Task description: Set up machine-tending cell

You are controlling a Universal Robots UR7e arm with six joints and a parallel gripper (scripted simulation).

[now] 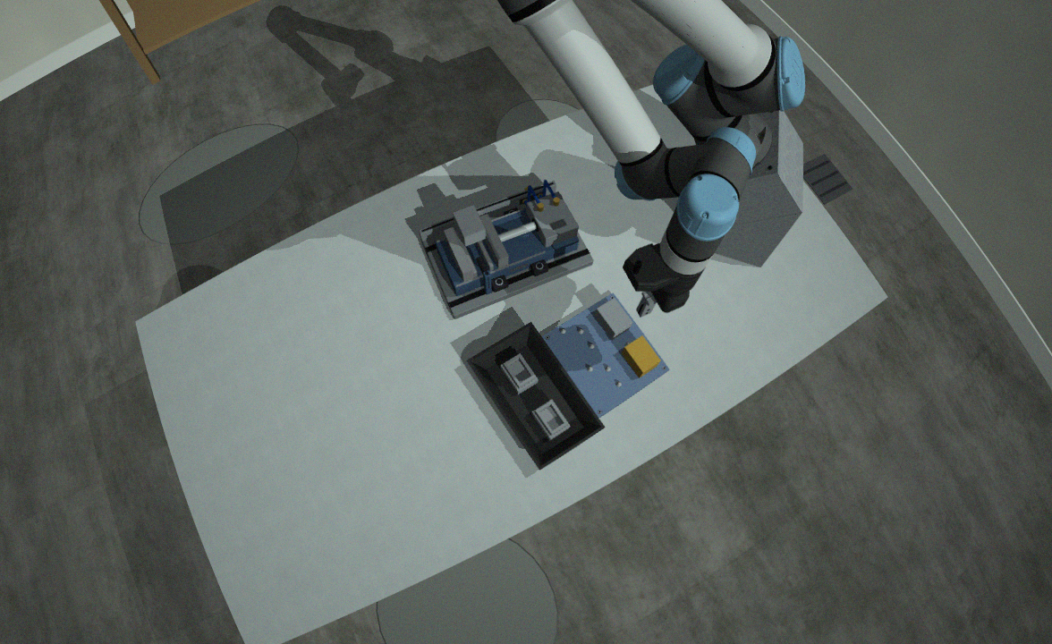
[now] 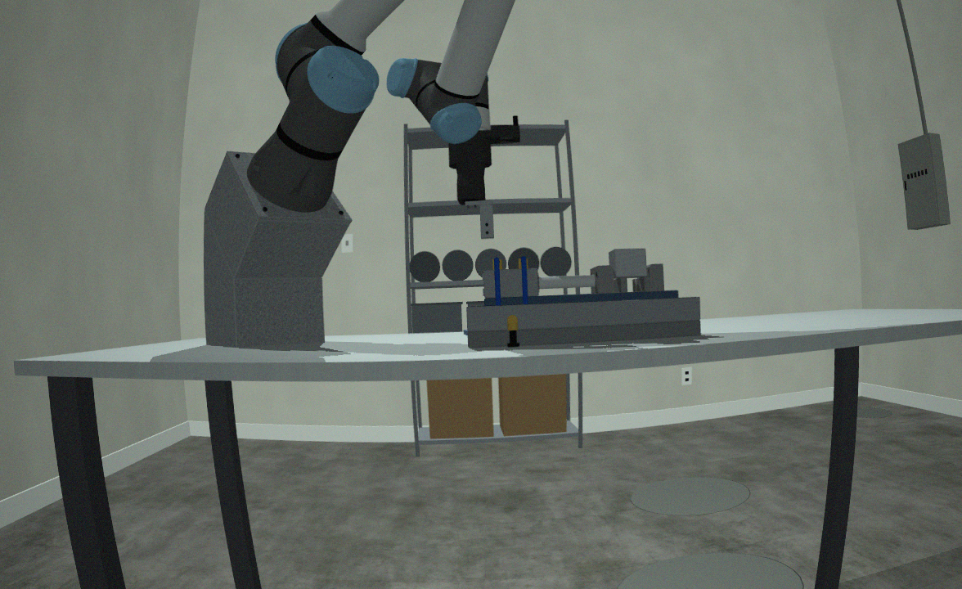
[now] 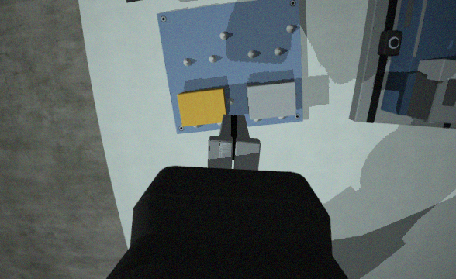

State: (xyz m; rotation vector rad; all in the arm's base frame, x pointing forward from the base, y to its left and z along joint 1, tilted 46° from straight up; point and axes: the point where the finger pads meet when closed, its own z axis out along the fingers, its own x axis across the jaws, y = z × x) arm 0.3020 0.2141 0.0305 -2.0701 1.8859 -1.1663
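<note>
My hand is 16 cm above the brass blank and 4 cm to the right of it. Also, from my hand: vise 28 cm to the right, 14 cm below, 11 cm ahead; piston rod 28 cm to the right, 11 cm below, 9 cm ahead; hose block 27 cm to the right, 11 cm below, 2 cm ahead.
</note>
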